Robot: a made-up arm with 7 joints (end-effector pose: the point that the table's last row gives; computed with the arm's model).
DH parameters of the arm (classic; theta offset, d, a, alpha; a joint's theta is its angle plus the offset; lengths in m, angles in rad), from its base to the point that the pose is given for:
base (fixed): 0 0 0 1.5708
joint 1: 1.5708 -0.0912 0 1.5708
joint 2: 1.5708 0 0 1.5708
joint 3: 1.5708 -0.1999 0 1.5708
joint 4: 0 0 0 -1.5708
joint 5: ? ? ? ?
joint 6: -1.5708 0 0 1.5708
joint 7: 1.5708 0 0 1.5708
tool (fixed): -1.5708 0 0 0
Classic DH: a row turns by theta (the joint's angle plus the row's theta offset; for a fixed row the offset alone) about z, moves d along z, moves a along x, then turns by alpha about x.
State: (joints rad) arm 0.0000 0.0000 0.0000 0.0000 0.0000 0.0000 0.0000
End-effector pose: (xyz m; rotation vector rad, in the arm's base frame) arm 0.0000 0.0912 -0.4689 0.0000 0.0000 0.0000
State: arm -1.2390 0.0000 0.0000 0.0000 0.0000 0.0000 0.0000
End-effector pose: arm -0.4433 0.0912 -0.1527 0.0000 1.2390 0.0000
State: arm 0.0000 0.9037 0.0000 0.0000 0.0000 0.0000 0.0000
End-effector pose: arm 0.0000 0.4596 -0.2901 0.9037 0.0000 0.0000
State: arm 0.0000 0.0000 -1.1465 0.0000 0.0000 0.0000 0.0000
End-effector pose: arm 0.0000 0.0912 -0.4689 0.0000 0.0000 -1.1465
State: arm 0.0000 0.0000 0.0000 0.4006 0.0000 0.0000 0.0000
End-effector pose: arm 0.1049 0.0912 -0.4476 0.0000 -0.4006 0.0000
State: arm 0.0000 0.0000 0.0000 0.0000 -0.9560 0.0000 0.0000
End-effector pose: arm 0.0000 0.0912 -0.4689 0.0000 0.0000 -0.9560
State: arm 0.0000 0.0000 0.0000 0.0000 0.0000 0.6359 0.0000
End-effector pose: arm 0.0000 0.0912 -0.4689 0.0000 0.6359 0.0000
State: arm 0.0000 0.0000 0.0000 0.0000 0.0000 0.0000 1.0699
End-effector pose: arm 0.0000 0.0912 -0.4689 -1.0699 0.0000 0.0000
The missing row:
joint 5: 0 -0.269 0 -1.5708
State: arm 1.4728 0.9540 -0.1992 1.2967 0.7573 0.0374 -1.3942
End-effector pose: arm 0.2234 0.2840 0.2331 0.6861 -2.1189 1.9076
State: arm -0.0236 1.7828 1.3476 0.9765 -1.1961 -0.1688 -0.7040
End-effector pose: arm 0.0561 0.3881 0.2850 -2.7741 0.5707 0.2747
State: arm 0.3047 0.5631 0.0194 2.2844 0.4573 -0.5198 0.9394
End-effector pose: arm 0.1994 0.1073 0.0438 -0.3363 -2.5443 -1.7944
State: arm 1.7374 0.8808 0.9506 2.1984 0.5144 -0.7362 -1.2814
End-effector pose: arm -0.1294 0.2363 0.1066 0.4516 0.7829 -0.7654
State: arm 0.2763 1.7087 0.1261 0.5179 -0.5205 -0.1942 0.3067
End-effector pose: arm 0.1063 0.5184 0.1094 1.5609 -0.2338 -0.6687
